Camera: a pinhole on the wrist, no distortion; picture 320 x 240 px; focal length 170.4 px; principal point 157.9 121.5 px. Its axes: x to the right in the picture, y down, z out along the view. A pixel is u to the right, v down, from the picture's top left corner.
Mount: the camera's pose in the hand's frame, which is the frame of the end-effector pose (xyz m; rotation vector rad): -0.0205 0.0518 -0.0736 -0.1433 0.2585 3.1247
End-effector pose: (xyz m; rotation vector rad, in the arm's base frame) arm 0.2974 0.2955 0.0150 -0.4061 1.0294 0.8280
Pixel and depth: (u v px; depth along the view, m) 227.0 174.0 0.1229
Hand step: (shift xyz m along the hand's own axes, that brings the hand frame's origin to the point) -0.0817 0.0344 0.0488
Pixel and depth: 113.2 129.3 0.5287
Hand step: 0.0694 0.1153 0.4623
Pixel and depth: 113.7 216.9 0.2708
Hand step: 0.0233 -0.0530 0.2236
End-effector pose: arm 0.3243 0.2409 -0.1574 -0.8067 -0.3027 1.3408
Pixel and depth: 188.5 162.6 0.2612
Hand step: -0.0916 0.0323 0.1890
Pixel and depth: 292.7 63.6 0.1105
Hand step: -0.1172 0.1066 0.0208
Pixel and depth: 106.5 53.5 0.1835
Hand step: 0.0187 0.1544 0.0997
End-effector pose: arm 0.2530 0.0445 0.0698 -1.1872 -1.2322 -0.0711
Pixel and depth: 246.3 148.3 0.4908
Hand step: -0.3194 0.0550 0.3979
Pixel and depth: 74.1 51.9 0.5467
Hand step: 0.2000 0.3630 0.4513
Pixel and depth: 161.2 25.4 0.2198
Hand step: -0.0434 0.2101 0.1216
